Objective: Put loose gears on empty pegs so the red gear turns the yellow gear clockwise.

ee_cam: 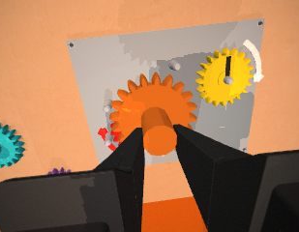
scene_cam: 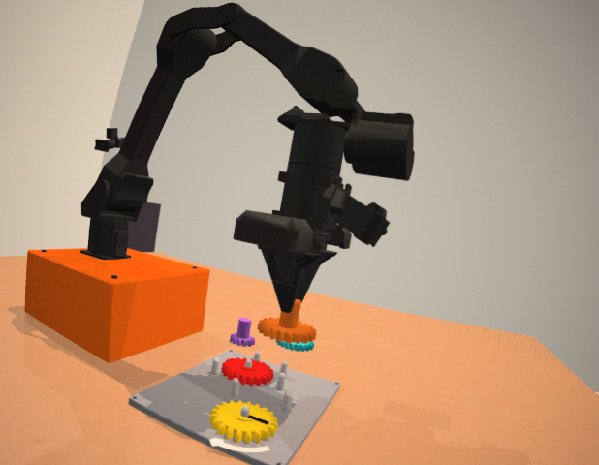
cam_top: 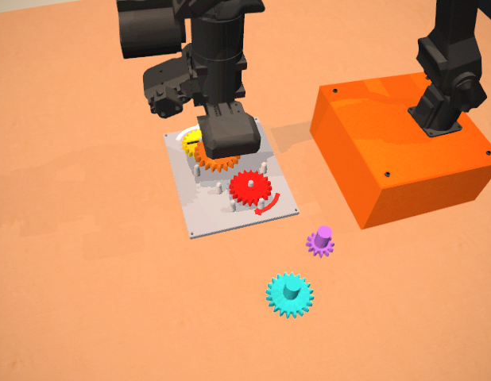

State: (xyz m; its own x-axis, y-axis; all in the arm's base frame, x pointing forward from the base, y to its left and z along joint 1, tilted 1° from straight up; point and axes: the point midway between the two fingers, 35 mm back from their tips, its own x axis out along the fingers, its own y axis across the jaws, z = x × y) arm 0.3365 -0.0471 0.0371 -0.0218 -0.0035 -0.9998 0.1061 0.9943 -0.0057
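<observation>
Now: gripper tip 9 cm to the left of the yellow striped gear and 10 cm above it. From my gripper tip the other things lie so: red gear 5 cm behind, 2 cm to the left, 10 cm below; purple gear 11 cm behind, 14 cm to the left, 10 cm below; orange gear 1 cm below.
</observation>
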